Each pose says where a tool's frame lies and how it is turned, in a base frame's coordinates. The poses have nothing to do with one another.
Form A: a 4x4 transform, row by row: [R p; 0 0 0 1], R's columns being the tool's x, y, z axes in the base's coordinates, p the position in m. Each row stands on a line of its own.
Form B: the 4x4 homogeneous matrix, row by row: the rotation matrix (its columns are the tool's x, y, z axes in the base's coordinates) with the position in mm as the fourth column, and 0 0 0 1 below. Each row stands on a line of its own. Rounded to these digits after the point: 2 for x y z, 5 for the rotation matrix.
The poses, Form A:
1:
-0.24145, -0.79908, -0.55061, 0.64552
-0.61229, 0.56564, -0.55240, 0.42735
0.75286, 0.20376, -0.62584, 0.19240
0, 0, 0, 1
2:
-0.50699, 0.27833, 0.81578, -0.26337
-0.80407, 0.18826, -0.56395, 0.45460
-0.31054, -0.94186, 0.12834, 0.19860
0, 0, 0, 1
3:
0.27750, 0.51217, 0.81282, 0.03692
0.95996, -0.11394, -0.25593, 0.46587
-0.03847, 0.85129, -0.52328, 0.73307
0, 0, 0, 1
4:
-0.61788, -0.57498, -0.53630, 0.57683
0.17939, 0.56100, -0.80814, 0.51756
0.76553, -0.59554, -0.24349, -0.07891
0, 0, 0, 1
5:
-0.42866, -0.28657, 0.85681, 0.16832
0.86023, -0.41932, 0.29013, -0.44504
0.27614, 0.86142, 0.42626, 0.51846
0, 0, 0, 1
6:
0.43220, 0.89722, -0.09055, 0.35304
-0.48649, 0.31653, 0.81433, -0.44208
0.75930, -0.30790, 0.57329, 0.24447
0, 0, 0, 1
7:
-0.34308, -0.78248, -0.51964, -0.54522
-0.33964, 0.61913, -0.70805, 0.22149
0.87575, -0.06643, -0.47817, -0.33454
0, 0, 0, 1
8:
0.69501, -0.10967, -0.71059, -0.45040
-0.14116, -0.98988, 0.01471, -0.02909
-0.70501, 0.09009, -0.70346, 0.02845
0, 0, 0, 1
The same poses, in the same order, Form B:
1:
-0.24145, -0.79908, -0.55061, 645.52
-0.61229, 0.56564, -0.55240, 427.35
0.75286, 0.20376, -0.62584, 192.40
0, 0, 0, 1

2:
-0.50699, 0.27833, 0.81578, -263.37
-0.80407, 0.18826, -0.56395, 454.60
-0.31054, -0.94186, 0.12834, 198.60
0, 0, 0, 1

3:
0.27750, 0.51217, 0.81282, 36.92
0.95996, -0.11394, -0.25593, 465.87
-0.03847, 0.85129, -0.52328, 733.07
0, 0, 0, 1

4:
-0.61788, -0.57498, -0.53630, 576.83
0.17939, 0.56100, -0.80814, 517.56
0.76553, -0.59554, -0.24349, -78.91
0, 0, 0, 1

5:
-0.42866, -0.28657, 0.85681, 168.32
0.86023, -0.41932, 0.29013, -445.04
0.27614, 0.86142, 0.42626, 518.46
0, 0, 0, 1

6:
0.43220, 0.89722, -0.09055, 353.04
-0.48649, 0.31653, 0.81433, -442.08
0.75930, -0.30790, 0.57329, 244.47
0, 0, 0, 1

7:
-0.34308, -0.78248, -0.51964, -545.22
-0.33964, 0.61913, -0.70805, 221.49
0.87575, -0.06643, -0.47817, -334.54
0, 0, 0, 1

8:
0.69501, -0.10967, -0.71059, -450.40
-0.14116, -0.98988, 0.01471, -29.09
-0.70501, 0.09009, -0.70346, 28.45
0, 0, 0, 1

